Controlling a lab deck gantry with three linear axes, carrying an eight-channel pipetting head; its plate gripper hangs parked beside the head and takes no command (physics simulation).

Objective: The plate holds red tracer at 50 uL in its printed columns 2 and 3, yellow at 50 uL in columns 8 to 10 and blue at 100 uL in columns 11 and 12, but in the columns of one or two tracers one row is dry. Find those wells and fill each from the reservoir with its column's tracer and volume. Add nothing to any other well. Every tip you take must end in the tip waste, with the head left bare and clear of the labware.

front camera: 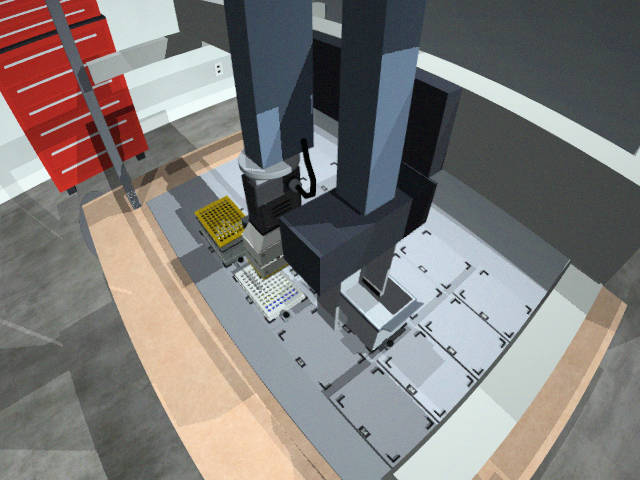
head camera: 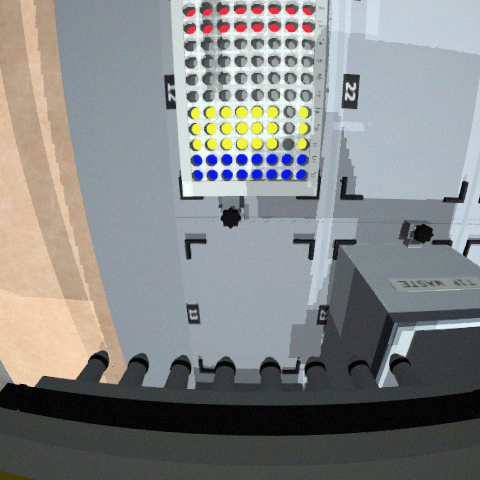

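The white plate (front camera: 254,295) (head camera: 215,189) lies in slot 12. In the head view, columns 2 and 3 show red in all eight wells and columns 11 and 12 show blue in all eight. Columns 8 to 10 show yellow, except the wells second from the number edge, which look grey. The pipetting head (front camera: 263,253) stands at the plate's rack end and hides part of it. Its eight nozzles (head camera: 225,367) show no tips. The yellow tip rack (front camera: 219,219) is beside it. The plate gripper (front camera: 359,310) hangs near the tip waste (front camera: 407,322) (head camera: 372,267), fingers apart, empty. The reservoir does not show.
The gripper's dark column (front camera: 377,129) and block (front camera: 320,248) hide the deck behind them. The tip waste is a tall-walled open box. Dark corner brackets mark the deck slots. A black knob (head camera: 230,218) stands just beyond the plate's blue end.
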